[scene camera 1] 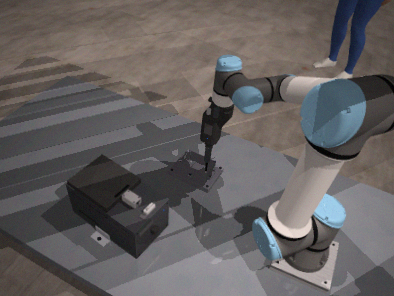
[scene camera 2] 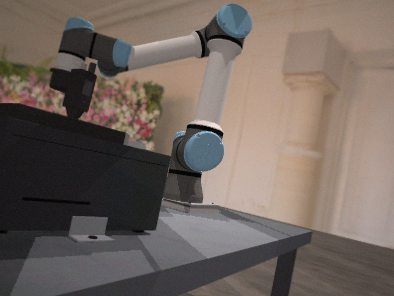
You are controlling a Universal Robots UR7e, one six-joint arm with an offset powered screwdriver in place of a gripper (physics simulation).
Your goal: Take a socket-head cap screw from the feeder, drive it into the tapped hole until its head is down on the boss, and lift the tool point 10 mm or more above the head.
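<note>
My screwdriver [scene camera 1: 206,167] [scene camera 2: 79,95] points down, with its thin bit end at the dark fixture plate [scene camera 1: 212,182]. The bit's tip is low over or at the plate's near part; whether it touches is too small to tell. In the scene camera 2 view the lower tool and the plate are hidden behind the feeder. No screw can be made out at the tip, and the tapped hole and boss cannot be told apart from the dark fixture. The black screw feeder [scene camera 1: 117,225] [scene camera 2: 75,175] stands left of the plate in the scene camera 1 view, apart from the tool.
The feeder has a raised dark lid [scene camera 1: 104,181] and a small white block [scene camera 1: 132,198] on top. A white bracket [scene camera 1: 100,237] [scene camera 2: 90,230] sits at its side. The arm's base plate [scene camera 1: 320,280] is bolted to the grey table [scene camera 1: 165,275] [scene camera 2: 210,250]. A person's legs [scene camera 1: 352,35] show behind.
</note>
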